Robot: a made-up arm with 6 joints. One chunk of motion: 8 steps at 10 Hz.
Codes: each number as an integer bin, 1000 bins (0 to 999) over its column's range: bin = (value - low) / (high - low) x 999, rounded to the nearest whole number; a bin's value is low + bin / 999 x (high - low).
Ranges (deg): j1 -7..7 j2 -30..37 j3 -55..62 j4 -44..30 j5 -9..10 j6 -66..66
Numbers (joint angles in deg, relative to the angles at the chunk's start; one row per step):
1: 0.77 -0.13 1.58 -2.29 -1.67 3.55
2: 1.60 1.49 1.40 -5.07 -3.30 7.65
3: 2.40 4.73 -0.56 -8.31 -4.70 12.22
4: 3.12 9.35 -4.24 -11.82 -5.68 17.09
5: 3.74 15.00 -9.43 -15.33 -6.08 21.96
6: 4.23 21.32 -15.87 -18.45 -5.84 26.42
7: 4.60 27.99 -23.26 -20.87 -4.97 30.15
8: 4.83 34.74 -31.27 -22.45 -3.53 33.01
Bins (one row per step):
1: 554 445 483 563 385 526
2: 614 470 482 526 300 557
3: 671 518 465 482 226 592
4: 722 587 433 434 175 629
5: 766 671 389 387 154 666
6: 801 765 334 345 166 699
7: 828 865 271 312 212 728
8: 844 965 203 291 288 749

